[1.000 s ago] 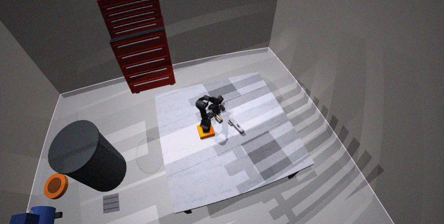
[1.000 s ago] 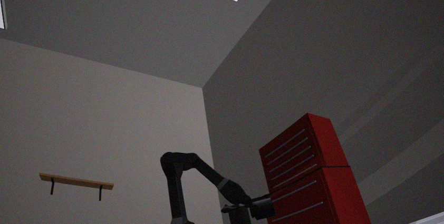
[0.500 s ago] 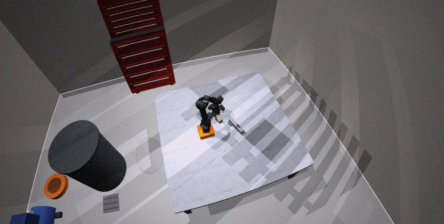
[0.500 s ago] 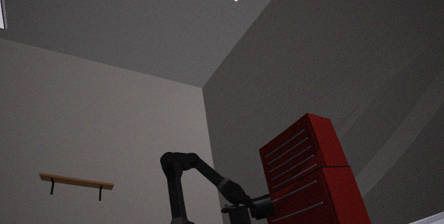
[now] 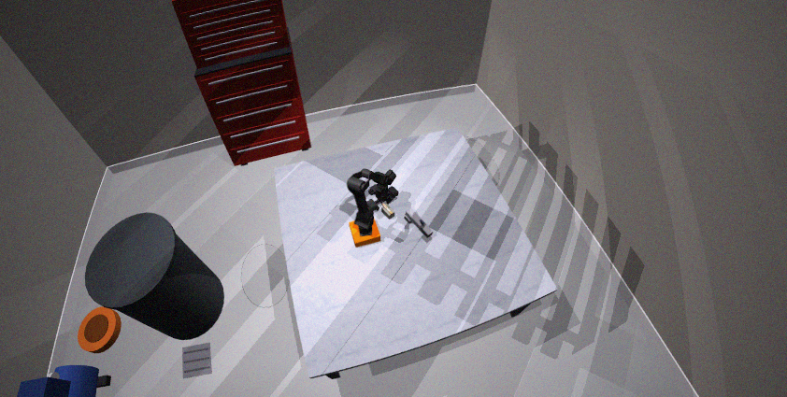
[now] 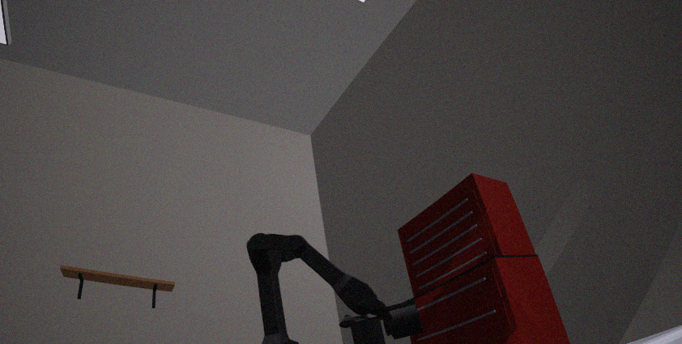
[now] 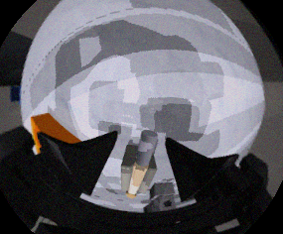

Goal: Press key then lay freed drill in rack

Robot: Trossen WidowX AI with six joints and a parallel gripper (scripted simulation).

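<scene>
My gripper tip is 2 cm short of the drill, 3 cm to the left of it and 4 cm below it. From my gripper tip the other things lie so: long grey fixture: 17 cm ahead, 15 cm to the right, 3 cm above; holder block: 3 cm ahead, 5 cm to the right, 1 cm above; dark key: 19 cm ahead, 18 cm to the right, 5 cm above.
</scene>
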